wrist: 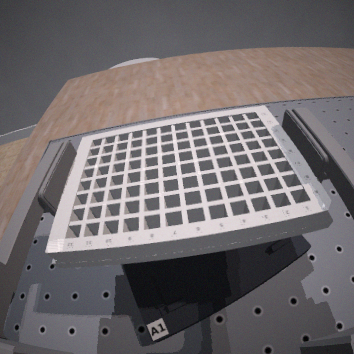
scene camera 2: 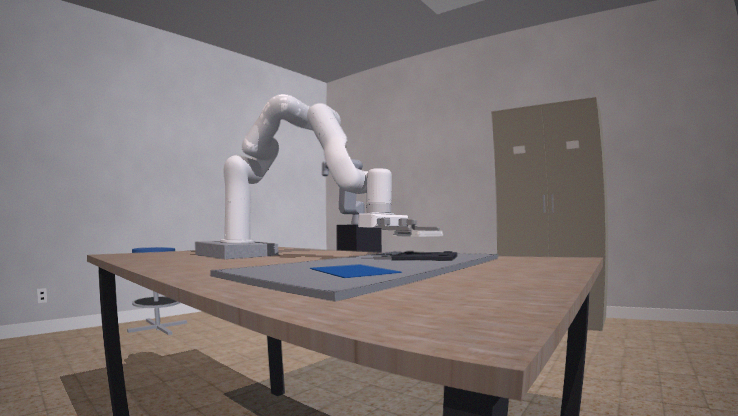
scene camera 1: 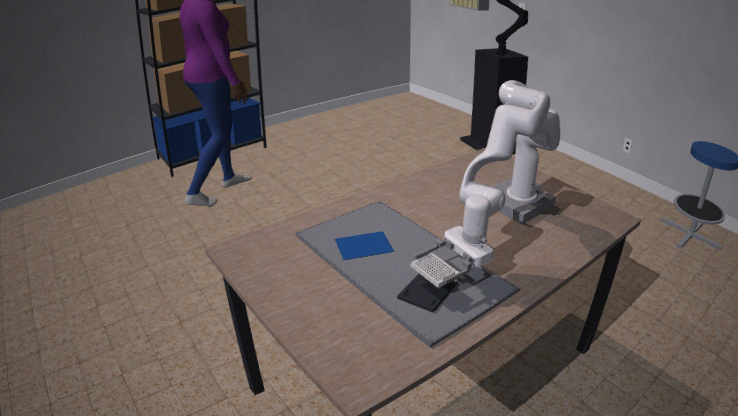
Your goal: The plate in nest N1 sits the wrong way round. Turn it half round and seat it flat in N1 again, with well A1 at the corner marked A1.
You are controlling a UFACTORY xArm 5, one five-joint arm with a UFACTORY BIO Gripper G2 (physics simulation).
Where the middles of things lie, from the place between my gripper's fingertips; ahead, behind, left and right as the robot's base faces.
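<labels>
There is the flat blue rectangle [scene camera 1: 369, 244], 7 cm ahead of my gripper, 30 cm to the right of it and 8 cm below it. Going by their middles, the rectangle is the farthest from my gripper of the things named here. Black nest N1 [scene camera 1: 420, 290] sits 7 cm below my gripper. And the white well plate [scene camera 1: 431, 267]: my gripper is 1 cm above it and 2 cm past it, which makes the plate, going by their middles, the nearest to my gripper of the things named here.
</labels>
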